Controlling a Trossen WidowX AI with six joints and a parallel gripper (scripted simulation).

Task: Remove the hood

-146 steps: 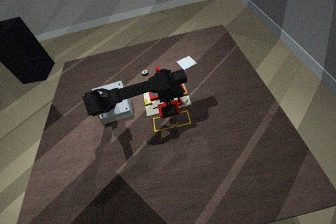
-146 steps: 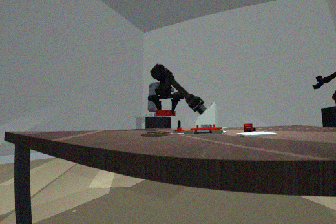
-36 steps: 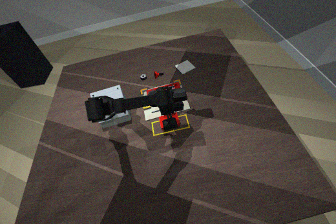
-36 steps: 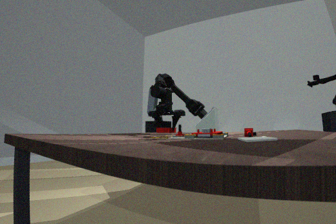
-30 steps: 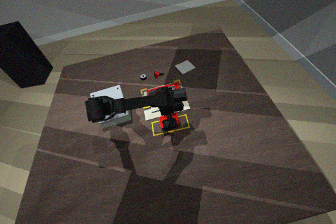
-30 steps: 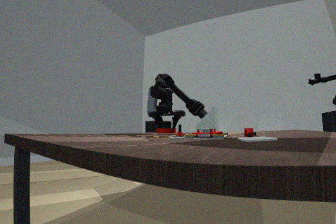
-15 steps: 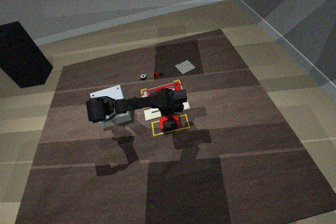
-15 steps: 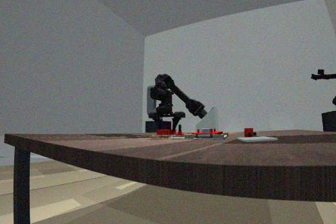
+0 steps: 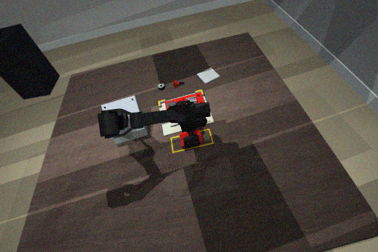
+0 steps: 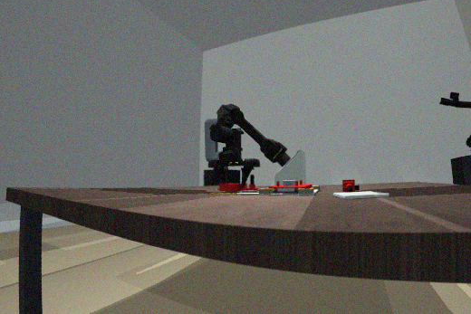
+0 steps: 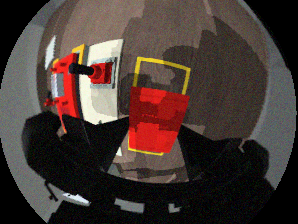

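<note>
Right now the red hood is right at my gripper tip. From my gripper tip the other things lie so: base plate: 190 mm to the left, 20 mm behind, 10 mm below; dark ring: 400 mm to the left, 150 mm behind, 10 mm below; flat white tile: 430 mm to the left, 130 mm ahead, 10 mm below.
</note>
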